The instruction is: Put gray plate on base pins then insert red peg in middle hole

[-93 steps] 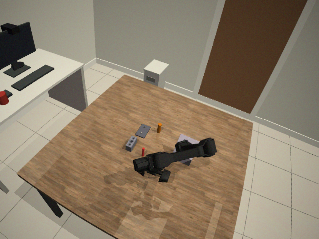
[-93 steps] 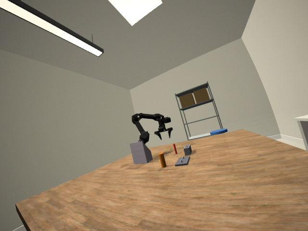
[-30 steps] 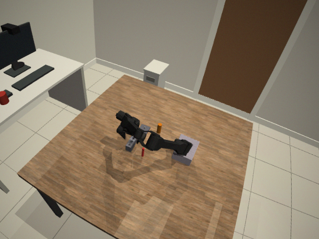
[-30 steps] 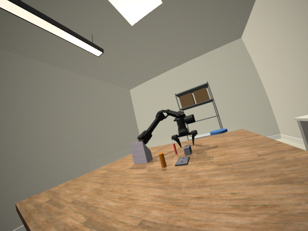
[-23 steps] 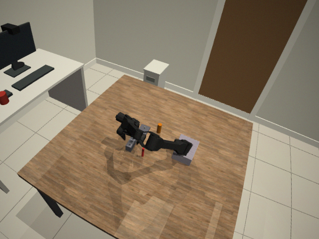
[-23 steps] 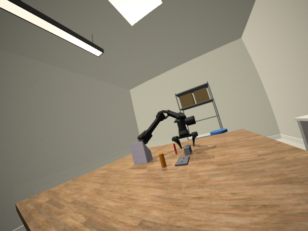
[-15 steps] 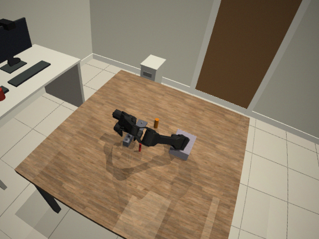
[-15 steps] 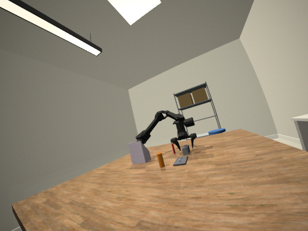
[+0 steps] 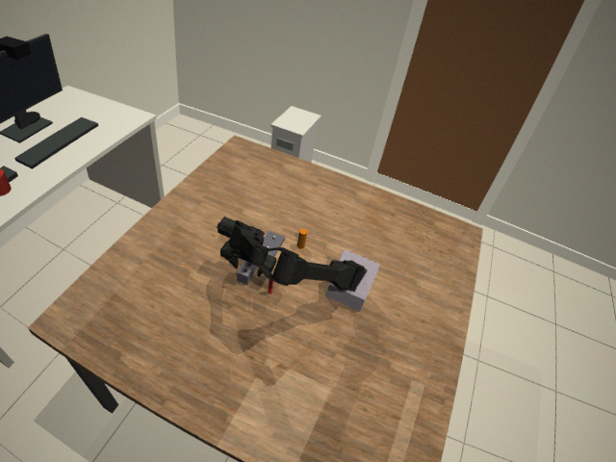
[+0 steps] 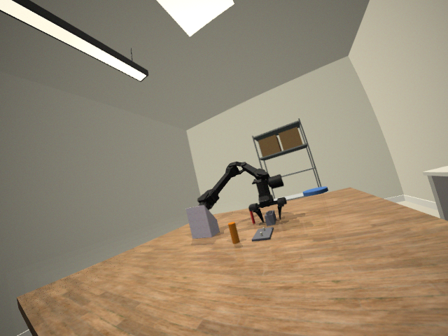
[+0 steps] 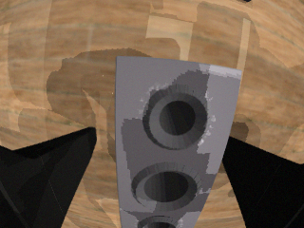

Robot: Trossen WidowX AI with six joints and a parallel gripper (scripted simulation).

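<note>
Right now my gripper tip is 3 cm below the gray plate. From my gripper tip the other things lie so: orange cylinder: 23 cm to the right, 8 cm behind, 3 cm above; then dark base: 16 cm to the right, 1 cm ahead; then red peg: 11 cm behind, 3 cm above, 2 cm to the left.
</note>
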